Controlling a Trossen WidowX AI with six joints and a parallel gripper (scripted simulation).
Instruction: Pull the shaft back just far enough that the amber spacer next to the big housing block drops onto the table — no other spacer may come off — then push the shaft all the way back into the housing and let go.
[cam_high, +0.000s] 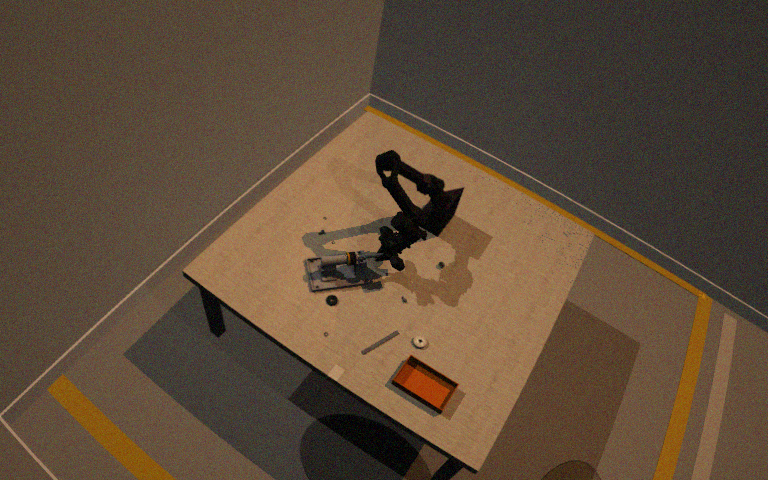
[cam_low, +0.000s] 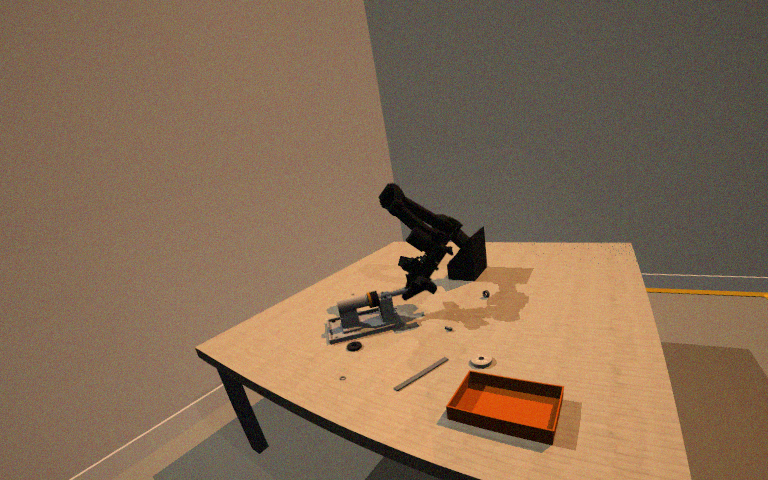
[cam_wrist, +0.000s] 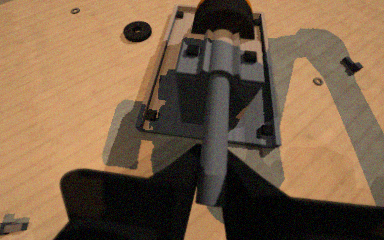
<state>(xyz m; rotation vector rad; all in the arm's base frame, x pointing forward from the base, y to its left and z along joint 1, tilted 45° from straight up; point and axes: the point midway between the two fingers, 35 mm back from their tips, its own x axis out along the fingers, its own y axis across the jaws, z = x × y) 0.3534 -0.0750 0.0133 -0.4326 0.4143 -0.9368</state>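
Now: gripper tip 30 mm to the left of the grey shaft, 30 mm short of it and 20 mm below it. The rest, counted from my gripper tip: dark spacer: 60 mm to the right, 60 mm ahead, 20 mm above; then grey bar: 260 mm ahead, 200 mm to the left, 50 mm below; then amber spacer: 80 mm ahead, 70 mm to the right, 20 mm above.
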